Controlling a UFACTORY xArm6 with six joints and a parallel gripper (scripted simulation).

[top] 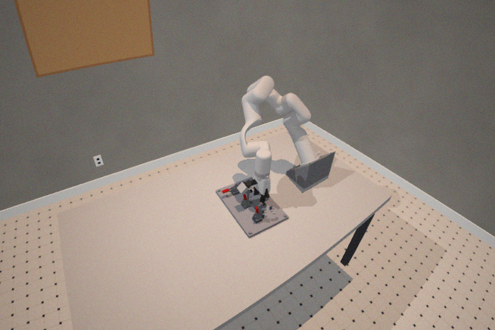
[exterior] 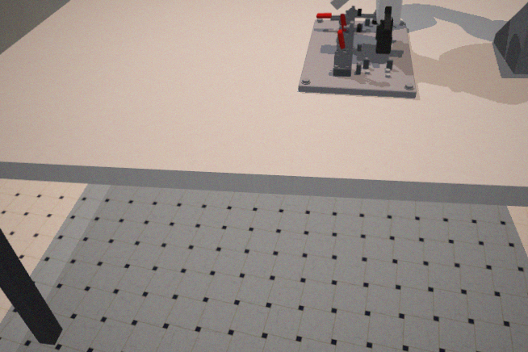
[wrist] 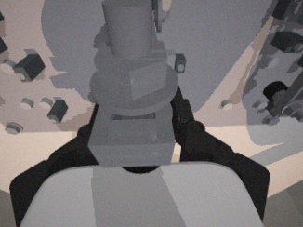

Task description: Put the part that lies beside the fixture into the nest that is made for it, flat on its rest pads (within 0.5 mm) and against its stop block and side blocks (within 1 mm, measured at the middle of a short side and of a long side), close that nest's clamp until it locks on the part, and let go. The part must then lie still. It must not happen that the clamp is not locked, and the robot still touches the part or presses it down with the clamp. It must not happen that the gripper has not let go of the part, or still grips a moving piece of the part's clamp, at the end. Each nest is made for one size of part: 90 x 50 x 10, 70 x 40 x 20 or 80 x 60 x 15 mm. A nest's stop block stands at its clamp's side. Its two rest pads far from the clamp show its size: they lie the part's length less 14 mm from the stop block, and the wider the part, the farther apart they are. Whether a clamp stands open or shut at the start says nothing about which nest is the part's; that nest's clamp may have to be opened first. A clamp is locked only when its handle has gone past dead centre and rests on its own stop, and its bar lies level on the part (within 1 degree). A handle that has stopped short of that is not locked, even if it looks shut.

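My hand is 2 cm above the flat grey part. The rest, counted from my hand: grey fixture plate 5 cm ahead, 4 cm below, 1 cm to the right.
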